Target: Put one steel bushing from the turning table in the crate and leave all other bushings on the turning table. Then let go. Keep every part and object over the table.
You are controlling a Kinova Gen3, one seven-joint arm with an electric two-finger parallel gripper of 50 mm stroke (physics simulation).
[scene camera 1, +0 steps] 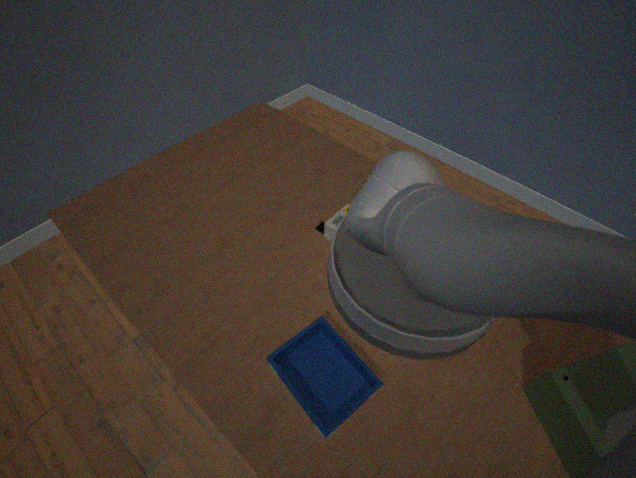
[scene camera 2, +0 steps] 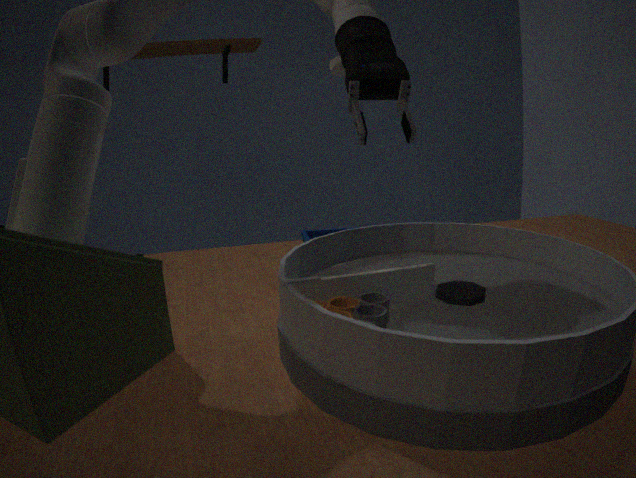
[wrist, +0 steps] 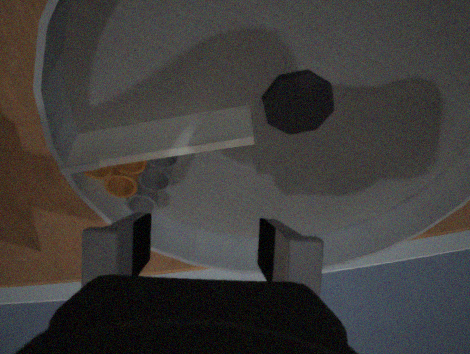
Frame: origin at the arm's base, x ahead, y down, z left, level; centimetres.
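Seen in the pictures: gripper, fingertip midpoint: (scene camera 2: 388, 137) (wrist: 204, 239); arm's base, link origin: (scene camera 2: 47, 244).
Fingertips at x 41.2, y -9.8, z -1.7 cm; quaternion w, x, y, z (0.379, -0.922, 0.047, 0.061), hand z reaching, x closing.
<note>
Offsets run from my fingertips to a thing's top centre. "pt": to the spot under its first point.
The turning table (scene camera 1: 411, 341) (scene camera 2: 462, 370) (wrist: 350, 220) is a round grey walled dish. Several bushings stand together beside its divider, near the wall. The steel bushings are grey rings; one steel bushing @(dx -6.1, dy +15.6, dz -11.4 cm) (scene camera 2: 370, 313) (wrist: 154, 179) stands next to an orange bushing (scene camera 2: 343, 303) (wrist: 121, 186). Another steel bushing @(dx -8.3, dy +15.6, dz -14.7 cm) (wrist: 141, 203) is nearest the left finger in the wrist view. My gripper (scene camera 2: 386, 139) (wrist: 204, 239) is open and empty, high above the turning table. The arm hides the gripper and the bushings in scene camera 1. The blue crate @(dx +4.7, dy +18.4, dz +28.4 cm) (scene camera 1: 299, 393) (scene camera 2: 313, 234) looks empty in scene camera 1.
A pale divider @(pt dx -3.5, dy +14.0, dz -6.8 cm) (scene camera 2: 380, 276) (wrist: 170, 135) runs from the dish wall towards a dark hub @(dx +7.4, dy +17.3, dz -5.5 cm) (scene camera 2: 460, 292) (wrist: 298, 102). A green block-like object (scene camera 1: 544, 400) (scene camera 2: 92, 328) stands near the arm's base. A small white device @(pt dx +30.3, dy +17.6, dz -1.5 cm) (scene camera 1: 337, 221) lies beside the turning table.
</note>
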